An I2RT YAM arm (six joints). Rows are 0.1 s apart.
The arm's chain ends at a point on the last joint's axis. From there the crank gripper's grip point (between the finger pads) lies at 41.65 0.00 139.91 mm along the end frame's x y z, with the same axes.
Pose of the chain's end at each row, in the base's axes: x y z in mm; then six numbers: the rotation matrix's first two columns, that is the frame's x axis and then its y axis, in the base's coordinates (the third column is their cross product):
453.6 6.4 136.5 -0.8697 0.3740 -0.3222 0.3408 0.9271 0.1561
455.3 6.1 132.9 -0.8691 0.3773 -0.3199 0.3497 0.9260 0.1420
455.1 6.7 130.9 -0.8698 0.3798 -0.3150 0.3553 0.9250 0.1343
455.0 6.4 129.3 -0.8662 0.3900 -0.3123 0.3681 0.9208 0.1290
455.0 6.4 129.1 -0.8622 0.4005 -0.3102 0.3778 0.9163 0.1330
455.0 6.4 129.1 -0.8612 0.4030 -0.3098 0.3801 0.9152 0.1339
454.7 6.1 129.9 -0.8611 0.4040 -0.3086 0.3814 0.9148 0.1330
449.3 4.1 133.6 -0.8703 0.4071 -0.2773 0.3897 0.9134 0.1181
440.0 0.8 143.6 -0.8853 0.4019 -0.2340 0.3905 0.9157 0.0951
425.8 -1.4 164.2 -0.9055 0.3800 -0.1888 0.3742 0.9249 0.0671
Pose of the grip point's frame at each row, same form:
467.3 25.6 -7.6 -0.8697 0.3740 -0.3222 0.3408 0.9271 0.1561
468.0 23.4 -11.5 -0.8691 0.3773 -0.3199 0.3497 0.9260 0.1420
466.8 23.2 -13.7 -0.8698 0.3798 -0.3150 0.3553 0.9250 0.1343
466.2 22.2 -15.4 -0.8662 0.3900 -0.3123 0.3681 0.9208 0.1290
466.3 22.7 -15.5 -0.8622 0.4005 -0.3102 0.3778 0.9163 0.1330
466.3 22.8 -15.5 -0.8612 0.4030 -0.3098 0.3801 0.9152 0.1339
465.9 22.5 -14.7 -0.8611 0.4040 -0.3086 0.3814 0.9148 0.1330
455.2 20.3 -11.4 -0.8703 0.4071 -0.2773 0.3897 0.9134 0.1181
438.5 16.5 -1.5 -0.8853 0.4019 -0.2340 0.3905 0.9157 0.0951
416.1 13.0 19.3 -0.9055 0.3800 -0.1888 0.3742 0.9249 0.0671

